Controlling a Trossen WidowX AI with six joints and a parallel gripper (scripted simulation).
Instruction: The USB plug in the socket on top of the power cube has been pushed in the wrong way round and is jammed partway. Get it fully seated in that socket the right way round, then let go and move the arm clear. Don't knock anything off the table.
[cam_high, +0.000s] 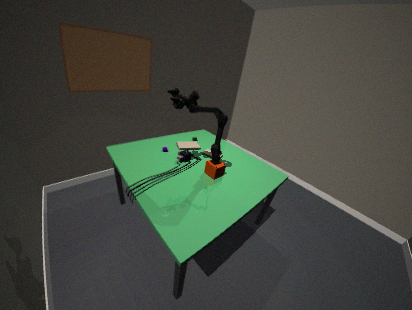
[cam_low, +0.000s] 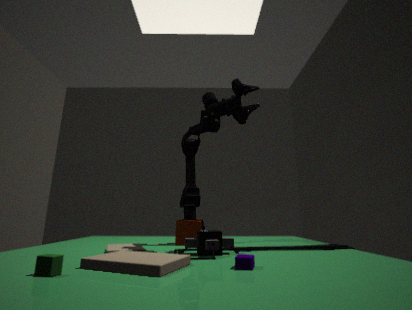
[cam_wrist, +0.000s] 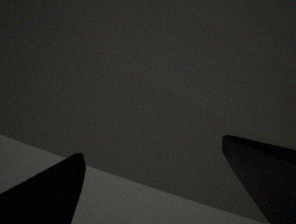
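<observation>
My gripper tip is now 500 mm above the dark USB plug, 220 mm to the left of it and 20 mm short of it. The rest, counted from my gripper tip: flat beige slab: 580 mm below, 350 mm to the right, 250 mm ahead; USB socket: 520 mm below, 220 mm to the right, 20 mm ahead; purple block: 570 mm below, 230 mm ahead, 80 mm to the right.
</observation>
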